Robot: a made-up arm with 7 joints.
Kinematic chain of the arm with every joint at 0, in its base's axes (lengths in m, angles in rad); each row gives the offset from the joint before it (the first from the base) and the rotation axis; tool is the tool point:
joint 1: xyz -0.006 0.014 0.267 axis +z
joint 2: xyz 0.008 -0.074 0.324 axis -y
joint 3: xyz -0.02 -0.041 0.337 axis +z
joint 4: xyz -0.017 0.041 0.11 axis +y
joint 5: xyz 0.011 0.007 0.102 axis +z
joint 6: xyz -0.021 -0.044 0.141 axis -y
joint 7: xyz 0 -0.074 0.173 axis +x
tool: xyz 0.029 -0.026 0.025
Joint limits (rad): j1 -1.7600..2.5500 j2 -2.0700..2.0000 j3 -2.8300..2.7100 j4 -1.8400..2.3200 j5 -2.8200..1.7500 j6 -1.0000..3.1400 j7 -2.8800..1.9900
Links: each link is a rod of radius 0.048 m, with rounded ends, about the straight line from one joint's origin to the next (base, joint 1, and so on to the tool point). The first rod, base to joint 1, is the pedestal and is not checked.
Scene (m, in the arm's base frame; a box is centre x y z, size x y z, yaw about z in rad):
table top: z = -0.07
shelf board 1: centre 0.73 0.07 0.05 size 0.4 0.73 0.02 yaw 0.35
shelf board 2: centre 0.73 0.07 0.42 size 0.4 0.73 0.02 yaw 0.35
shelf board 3: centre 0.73 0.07 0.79 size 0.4 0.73 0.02 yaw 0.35
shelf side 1: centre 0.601 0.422 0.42 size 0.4 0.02 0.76 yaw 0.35
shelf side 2: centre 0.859 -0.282 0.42 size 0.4 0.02 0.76 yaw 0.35
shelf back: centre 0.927 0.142 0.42 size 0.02 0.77 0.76 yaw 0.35
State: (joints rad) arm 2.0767 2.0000 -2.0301 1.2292 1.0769 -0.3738 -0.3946
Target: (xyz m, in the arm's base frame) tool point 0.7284 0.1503 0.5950
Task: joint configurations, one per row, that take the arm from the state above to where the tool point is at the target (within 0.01 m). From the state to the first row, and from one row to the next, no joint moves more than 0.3 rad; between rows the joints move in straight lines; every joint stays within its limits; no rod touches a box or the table.
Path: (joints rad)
1: 1.8681 1.9068 -2.2421 1.4603 0.9660 -0.4271 -0.3589
2: 1.6595 1.8135 -2.4542 1.6915 0.8552 -0.4805 -0.3232
3: 1.7377 1.7725 -2.2272 1.7754 0.8706 -0.6147 -0.3275
4: 1.8159 1.7314 -2.0001 1.8593 0.8860 -0.7490 -0.3319
5: 1.8941 1.6903 -1.7731 1.9432 0.9014 -0.8833 -0.3362
6: 2.0929 1.6528 -1.7497 1.6494 1.0099 -0.7227 -0.3655
7: 2.2916 1.6153 -1.7263 1.3556 1.1185 -0.5621 -0.3948
8: 2.4904 1.5777 -1.7029 1.0617 1.2270 -0.4016 -0.4241

